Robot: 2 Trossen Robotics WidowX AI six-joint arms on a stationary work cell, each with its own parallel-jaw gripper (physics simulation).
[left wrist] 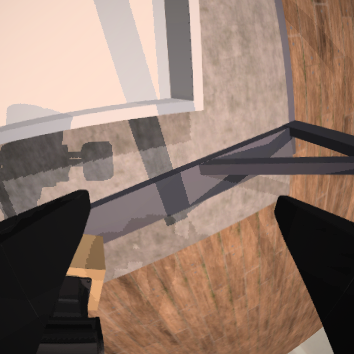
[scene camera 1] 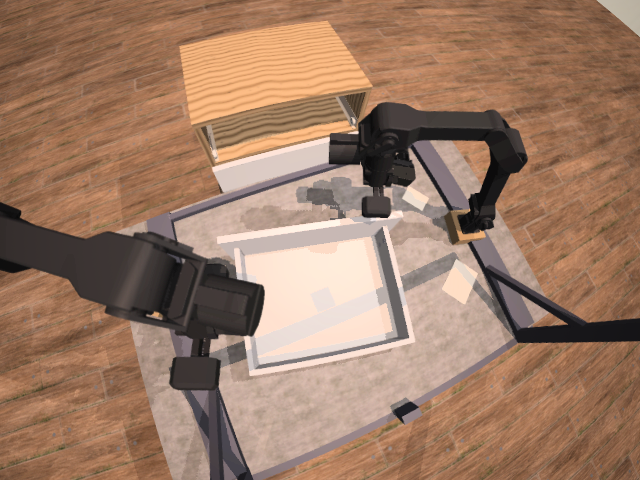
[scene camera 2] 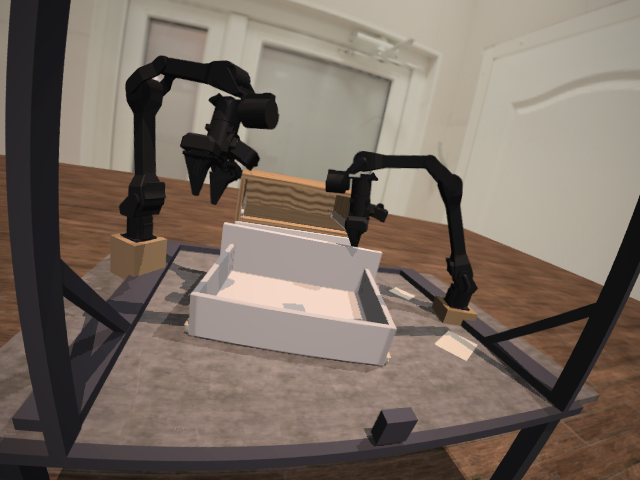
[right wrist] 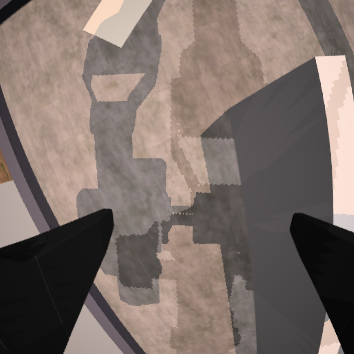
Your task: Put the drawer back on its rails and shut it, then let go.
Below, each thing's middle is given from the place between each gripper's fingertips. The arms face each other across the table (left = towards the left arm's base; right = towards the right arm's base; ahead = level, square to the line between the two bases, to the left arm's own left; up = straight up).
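The dark block (scene camera 2: 392, 425) is 550 mm behind my right hand, 40 mm to the left of it and 110 mm below it. As for the tan arm base (scene camera 2: 127, 257), I find it 600 mm to the left of that same right hand, 100 mm behind it and 90 mm below it. The wooden cabinet (scene camera 1: 264, 90) is 380 mm ahead of my right hand, 180 mm to the left of it and 90 mm below it, while the white drawer (scene camera 1: 333, 291) is 170 mm to the left of the hand, 200 mm behind it and 70 mm below it.
Counting from my left hand, the dark block is 29 cm behind, 36 cm to the right and 22 cm below. The tan arm base is 15 cm ahead of my left hand, 20 cm to the left of it and 20 cm below it; by its middle, the base is nearer to my left hand than to my right hand. The wooden cabinet is 64 cm ahead of my left hand, 21 cm to the right of it and 20 cm below it, which makes it, going by their middles, the farthest from my left hand of the things named here. My left hand itself is 6 cm short of the white drawer, 23 cm to the left of it and 18 cm above it.
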